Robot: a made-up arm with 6 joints.
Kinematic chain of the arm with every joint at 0, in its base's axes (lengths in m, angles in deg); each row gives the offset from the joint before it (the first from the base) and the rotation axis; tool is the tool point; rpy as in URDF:
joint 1: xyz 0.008 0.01 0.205 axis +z
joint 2: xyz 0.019 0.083 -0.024 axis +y
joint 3: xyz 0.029 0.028 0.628 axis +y
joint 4: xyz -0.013 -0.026 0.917 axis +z
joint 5: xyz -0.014 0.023 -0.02 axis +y
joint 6: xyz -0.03 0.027 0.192 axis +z
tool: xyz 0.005 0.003 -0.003 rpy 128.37 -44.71 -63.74
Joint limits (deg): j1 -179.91..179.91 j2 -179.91..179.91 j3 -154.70..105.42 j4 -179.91..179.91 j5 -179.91..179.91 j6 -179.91..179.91
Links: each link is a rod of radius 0.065 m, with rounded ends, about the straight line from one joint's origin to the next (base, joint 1, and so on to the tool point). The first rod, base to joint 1, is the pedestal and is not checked.
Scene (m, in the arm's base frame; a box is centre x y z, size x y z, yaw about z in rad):
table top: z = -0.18
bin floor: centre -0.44 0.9 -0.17 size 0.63 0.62 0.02 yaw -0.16
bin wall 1: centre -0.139 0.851 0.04 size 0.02 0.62 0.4 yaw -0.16
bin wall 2: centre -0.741 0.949 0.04 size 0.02 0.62 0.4 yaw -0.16
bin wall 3: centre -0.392 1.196 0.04 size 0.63 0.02 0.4 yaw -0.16
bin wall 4: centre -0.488 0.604 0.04 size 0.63 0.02 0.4 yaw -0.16
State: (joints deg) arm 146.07 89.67 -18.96 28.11 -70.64 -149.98
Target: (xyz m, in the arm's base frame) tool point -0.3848 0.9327 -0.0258
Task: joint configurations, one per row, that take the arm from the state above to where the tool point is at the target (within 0.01 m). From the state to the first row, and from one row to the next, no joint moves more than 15 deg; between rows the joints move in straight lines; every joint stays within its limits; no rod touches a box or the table.
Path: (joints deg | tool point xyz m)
1: 142.06 80.57 -7.00 25.11 -56.74 -149.56 | -1.2177 0.9085 0.7263
2: 138.04 71.47 4.95 22.10 -42.84 -149.13 | -1.1988 1.0091 0.7700
3: 134.03 62.37 16.91 19.10 -28.95 -148.71 | -1.1560 1.0940 0.7929
4: 130.01 53.27 28.86 16.09 -15.05 -148.28 | -1.0888 1.1583 0.7952
5: 126.00 44.17 40.82 13.09 -1.15 -147.86 | -0.9992 1.1969 0.7780
6: 121.98 35.07 52.78 10.08 12.75 -147.43 | -0.8902 1.2062 0.7440
7: 117.97 25.97 64.73 7.08 26.64 -147.01 | -0.7676 1.1836 0.6969
8: 113.95 16.87 76.69 4.07 40.54 -146.59 | -0.6374 1.1289 0.6400
9: 109.94 7.77 88.64 1.07 54.44 -146.16 | -0.5074 1.0438 0.5776
10: 105.92 -1.33 100.60 -1.94 68.34 -145.74 | -0.3848 0.9327 0.5126
11: 105.89 12.14 103.01 -1.81 65.80 -145.83 | -0.3948 0.9679 0.2414
12: 105.87 25.61 105.42 -1.68 63.27 -145.91 | -0.3849 0.9327 -0.0258

